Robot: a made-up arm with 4 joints. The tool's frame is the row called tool.
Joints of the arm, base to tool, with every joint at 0 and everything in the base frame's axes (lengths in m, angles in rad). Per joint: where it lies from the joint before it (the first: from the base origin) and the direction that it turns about. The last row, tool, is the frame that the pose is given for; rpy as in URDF.
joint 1: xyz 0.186 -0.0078 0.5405 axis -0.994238 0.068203 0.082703
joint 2: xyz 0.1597 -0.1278 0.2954 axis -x
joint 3: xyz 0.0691 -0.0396 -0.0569 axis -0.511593 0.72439 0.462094
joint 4: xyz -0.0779 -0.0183 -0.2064 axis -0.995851 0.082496 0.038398
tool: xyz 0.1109 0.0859 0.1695 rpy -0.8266 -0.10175 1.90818
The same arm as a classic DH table. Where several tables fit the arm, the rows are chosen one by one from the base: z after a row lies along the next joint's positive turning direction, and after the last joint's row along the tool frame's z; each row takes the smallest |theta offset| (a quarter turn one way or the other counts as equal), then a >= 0, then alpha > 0; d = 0 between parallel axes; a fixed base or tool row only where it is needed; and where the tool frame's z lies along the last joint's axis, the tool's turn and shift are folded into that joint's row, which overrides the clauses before.
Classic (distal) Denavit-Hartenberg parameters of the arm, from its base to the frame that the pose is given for. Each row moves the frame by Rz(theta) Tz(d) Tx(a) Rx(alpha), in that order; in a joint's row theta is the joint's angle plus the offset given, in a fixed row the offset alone. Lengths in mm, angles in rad.
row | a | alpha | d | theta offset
base (fixed) | 4.9 | -1.488 | 555.9 | 1.5023
joint 1 | -286.5 | -0.1074 | 1180.7 | 0.6924
joint 2 | 26.7 | 1.0338 | -1550.3 | 0.3134
joint 3 | 162.2 | -0.9435 | -240.4 | -0.0148
joint 4 | 167.3 | 0.8379 | -25.8 | -1.5064
tool (fixed) | 0 | 0 | 141.3 | 0.5832

